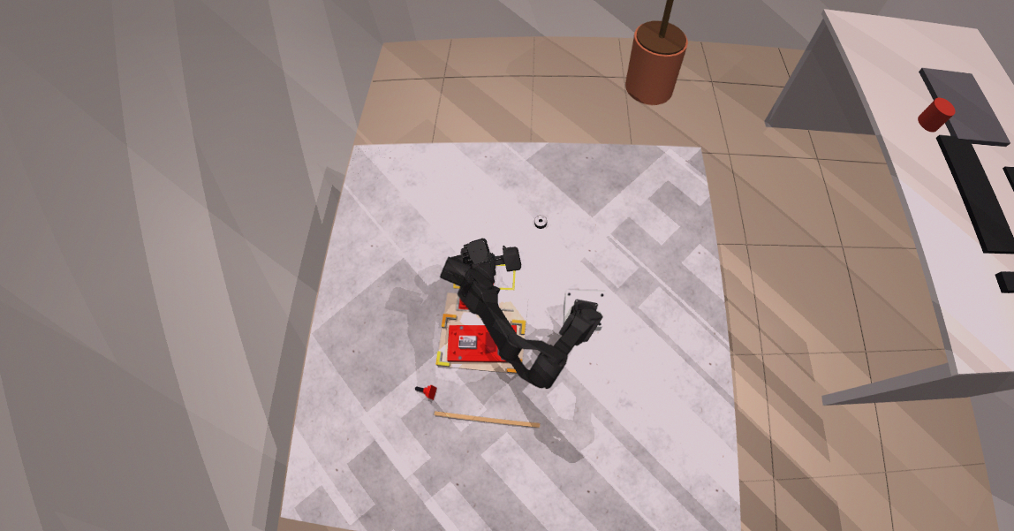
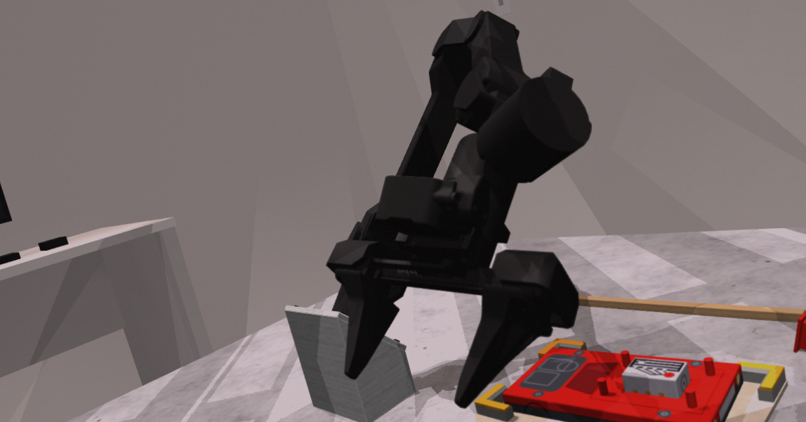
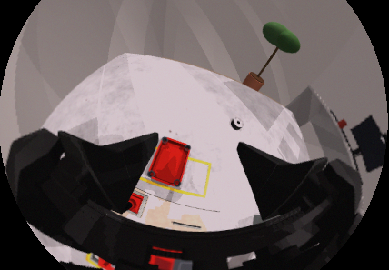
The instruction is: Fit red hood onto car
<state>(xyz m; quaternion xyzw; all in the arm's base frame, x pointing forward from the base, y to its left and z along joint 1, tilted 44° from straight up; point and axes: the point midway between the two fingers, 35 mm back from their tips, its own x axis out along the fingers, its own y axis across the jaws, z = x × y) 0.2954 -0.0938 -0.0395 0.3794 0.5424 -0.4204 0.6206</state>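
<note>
Right now the red hood is 3 cm ahead of my gripper tip, 1 cm to the left of it and 13 cm below it. Also, from my gripper tip: grey engine block 2 cm ahead, 26 cm to the left, 12 cm below; wooden strip 7 cm behind, 46 cm to the left, 14 cm below.
</note>
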